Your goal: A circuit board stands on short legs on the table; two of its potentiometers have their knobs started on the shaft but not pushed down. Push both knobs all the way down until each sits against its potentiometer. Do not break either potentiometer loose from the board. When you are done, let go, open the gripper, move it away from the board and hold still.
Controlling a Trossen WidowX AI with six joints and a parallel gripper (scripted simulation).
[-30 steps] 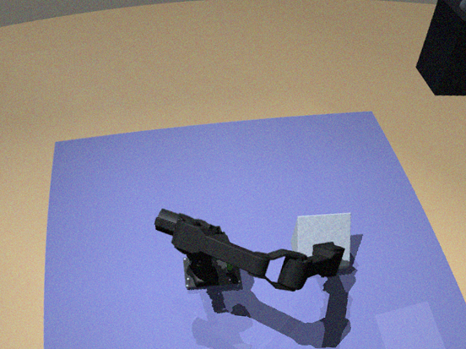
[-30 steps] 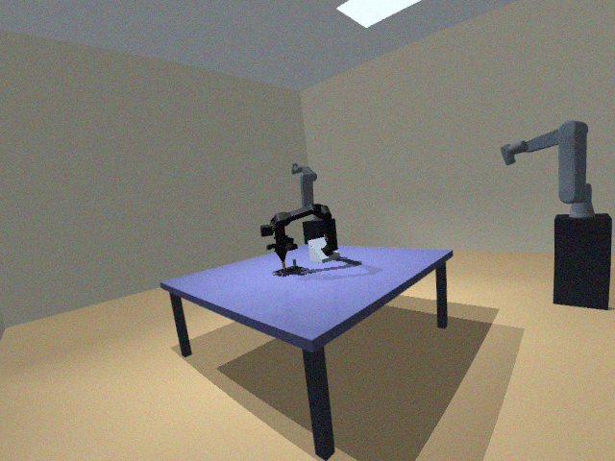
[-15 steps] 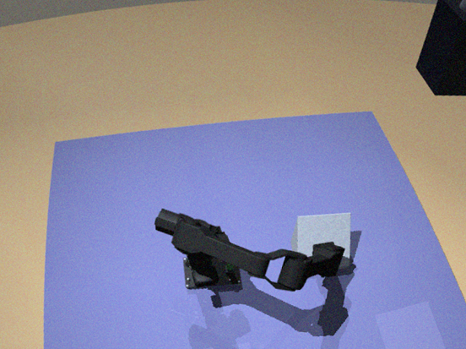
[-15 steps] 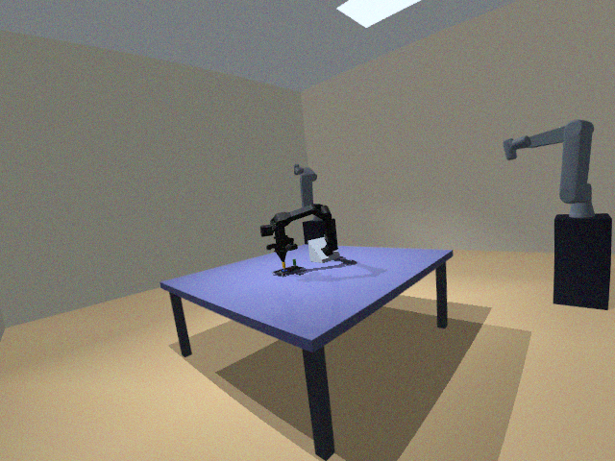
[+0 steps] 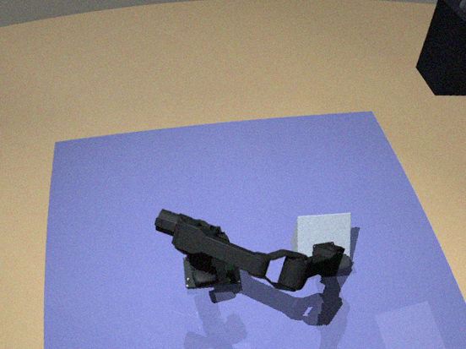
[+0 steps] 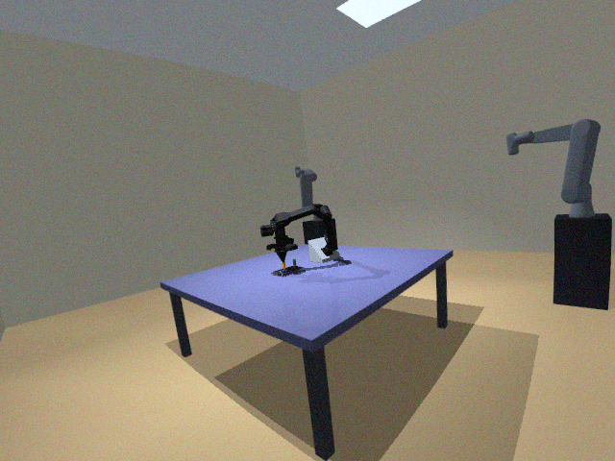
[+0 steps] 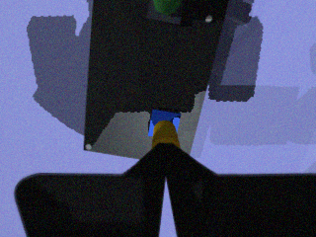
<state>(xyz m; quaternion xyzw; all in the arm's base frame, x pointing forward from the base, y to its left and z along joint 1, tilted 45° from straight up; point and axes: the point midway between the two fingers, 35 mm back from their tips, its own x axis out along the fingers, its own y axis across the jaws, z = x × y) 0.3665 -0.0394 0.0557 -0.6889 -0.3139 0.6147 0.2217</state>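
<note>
The orange knob is 10 mm below my gripper tip. Also, from my gripper tip: green knob (90 mm behind, 20 mm below, 10 mm to the right).
</note>
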